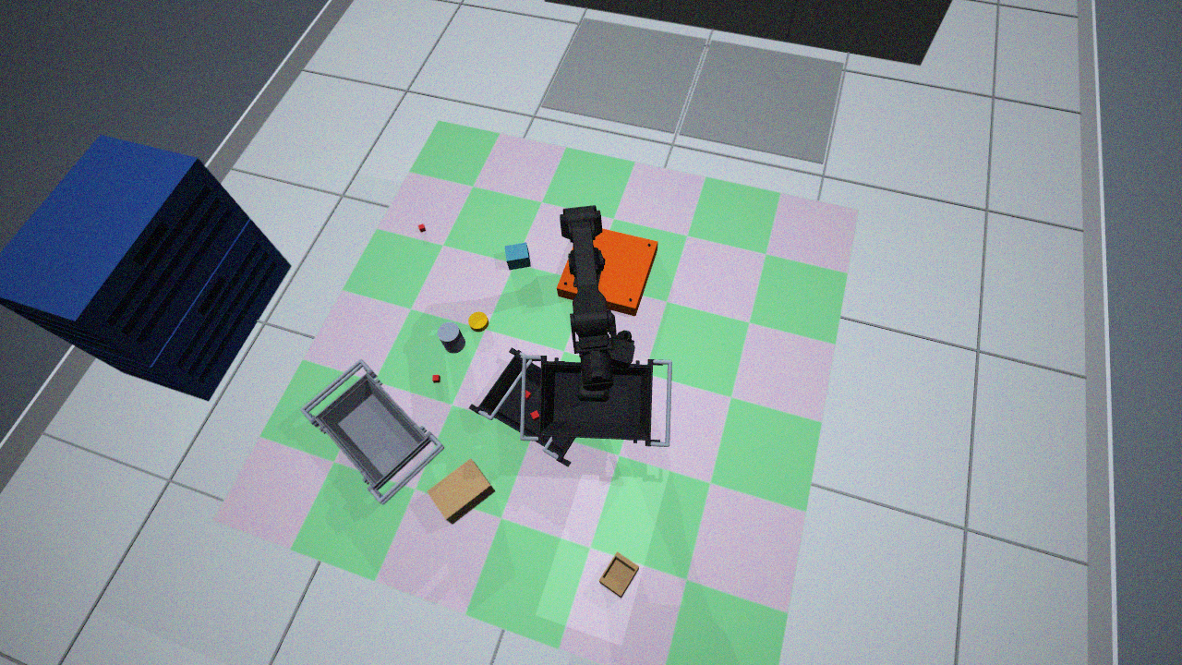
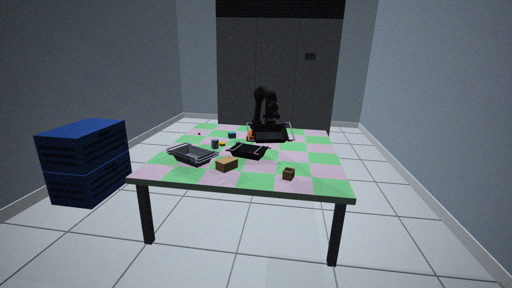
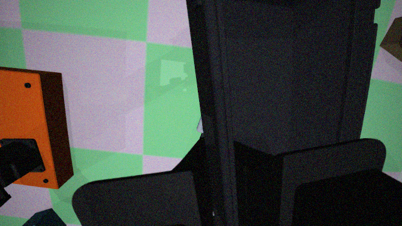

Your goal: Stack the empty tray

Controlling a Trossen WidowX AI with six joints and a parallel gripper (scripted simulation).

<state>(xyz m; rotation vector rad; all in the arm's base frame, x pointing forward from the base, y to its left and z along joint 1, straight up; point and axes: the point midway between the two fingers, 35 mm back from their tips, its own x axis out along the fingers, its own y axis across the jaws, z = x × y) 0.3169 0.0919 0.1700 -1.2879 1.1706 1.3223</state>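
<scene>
My gripper tip is 70 mm short of the black tray and 10 mm to the right of it. Round my gripper tip: grey cylinder (400 mm to the right, 150 mm below, 90 mm behind); small box (390 mm ahead, 170 mm below, 110 mm to the left); yellow disc (350 mm to the right, 170 mm below, 160 mm behind).
</scene>
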